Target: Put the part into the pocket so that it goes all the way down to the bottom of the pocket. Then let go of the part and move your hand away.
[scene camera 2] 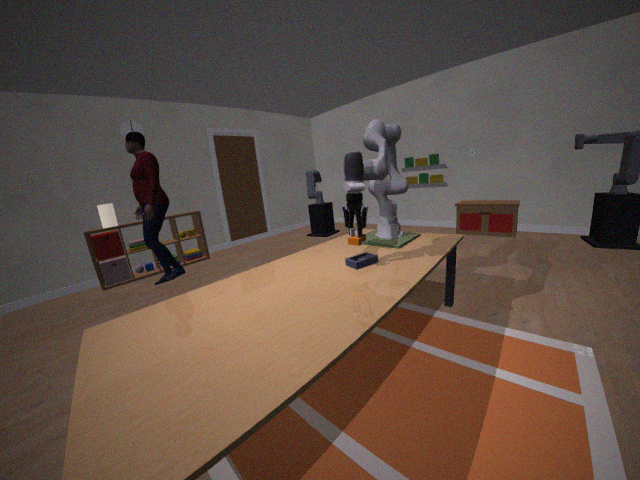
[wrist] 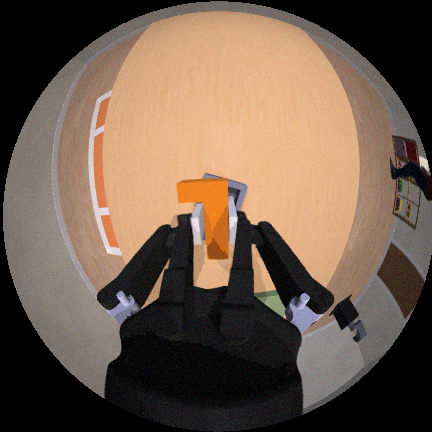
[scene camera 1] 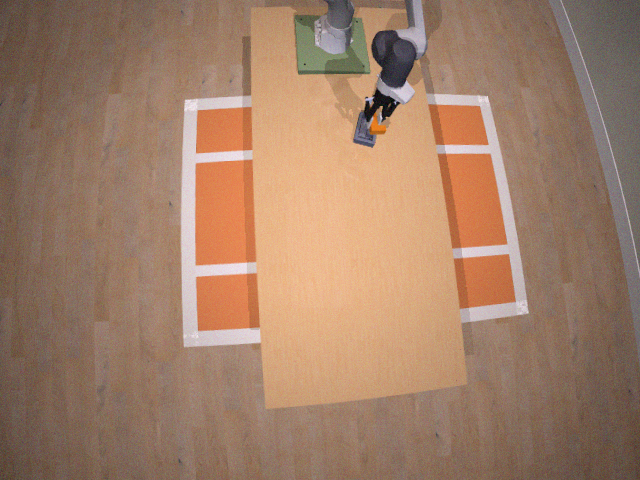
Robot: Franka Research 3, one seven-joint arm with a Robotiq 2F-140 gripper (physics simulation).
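The orange L-shaped part (scene camera 1: 378, 129) (scene camera 2: 354, 240) (wrist: 216, 200) is between the fingers of my gripper (scene camera 1: 375, 121) (scene camera 2: 355, 234) (wrist: 216, 206), which is shut on its long leg. The short leg points left in the wrist view. The grey-blue block (scene camera 1: 363, 142) (scene camera 2: 356, 265) (wrist: 242, 187) with the pocket rests on the table. The part is outside the pocket, held above table height. In scene camera 1 it overlaps the block's right side; in scene camera 2 a gap shows between them. In the wrist view the part and fingers hide much of the block and pocket.
The wooden table (scene camera 1: 356, 258) (scene camera 2: 222, 330) (wrist: 225, 100) carries the block. The green base plate (scene camera 1: 310, 64) (scene camera 2: 405, 238) of my arm is at the table's far end. A person (scene camera 2: 147, 178) is beyond the table, by a low shelf unit (scene camera 2: 93, 260). Other robot arms stand in the background.
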